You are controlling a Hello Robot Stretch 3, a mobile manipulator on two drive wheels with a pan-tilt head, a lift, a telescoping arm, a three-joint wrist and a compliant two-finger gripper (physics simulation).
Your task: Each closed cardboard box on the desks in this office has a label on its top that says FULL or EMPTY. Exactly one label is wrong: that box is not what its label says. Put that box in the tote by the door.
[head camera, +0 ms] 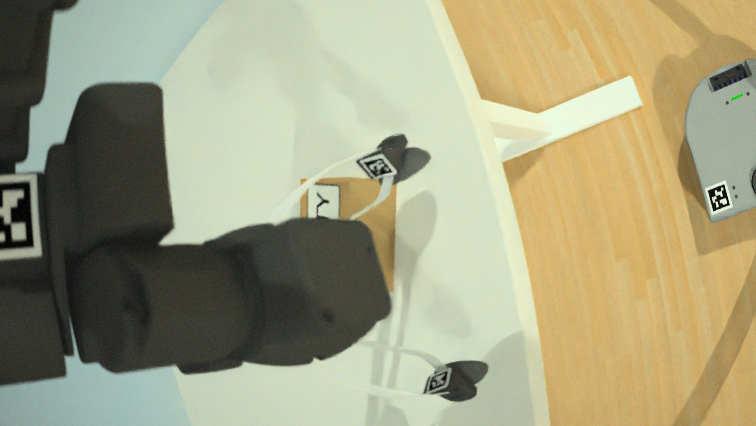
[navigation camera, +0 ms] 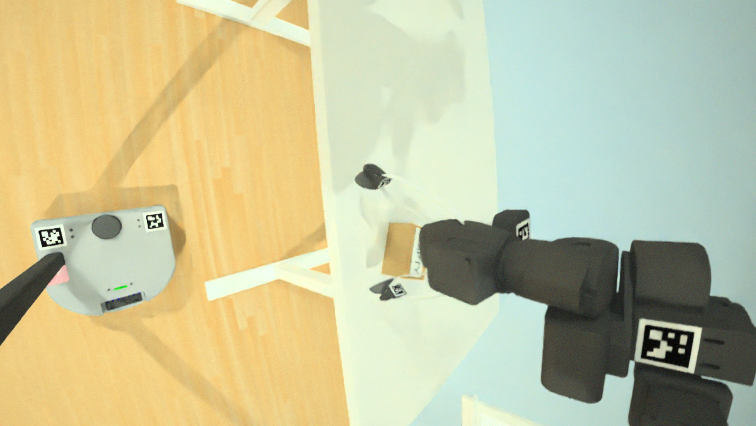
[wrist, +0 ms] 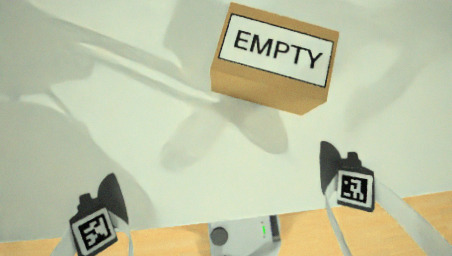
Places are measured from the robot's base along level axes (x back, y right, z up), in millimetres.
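Where they show: gripper, fingertip midpoint: (head camera: 445, 272) (navigation camera: 369, 233); robot's base, origin of the base link: (navigation camera: 107, 225).
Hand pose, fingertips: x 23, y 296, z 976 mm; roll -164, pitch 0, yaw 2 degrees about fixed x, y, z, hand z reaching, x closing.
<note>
Each offset is from my fingertips to the centre of the thing. "spot": to the spot under its first point. Level surfaces: height alone.
A closed cardboard box @(dx +52, dy +90, dz +0 mm) (head camera: 385, 227) (navigation camera: 399, 248) (wrist: 265, 89) stands on the white desk @(dz -26 mm) (head camera: 238, 132) (navigation camera: 370, 343) (wrist: 45, 135). Its white top label (wrist: 277, 50) reads EMPTY in the wrist view. The gripper body hides part of the box in the head and navigation views. My gripper (head camera: 431, 264) (navigation camera: 379, 233) (wrist: 222, 175) is open, with nothing between its fingers. It hangs above the desk; in the wrist view the box lies beyond the fingertips, towards the top of the view. The tote does not show.
My grey wheeled base (head camera: 722, 142) (navigation camera: 121, 259) (wrist: 245, 240) stands on the wooden floor beside the desk. A white desk leg @(spot: dx +289, dy +167, dz -950 mm) (head camera: 587, 119) (navigation camera: 243, 280) reaches out over the floor towards the base. A blue wall (navigation camera: 608, 105) runs along the desk's far side.
</note>
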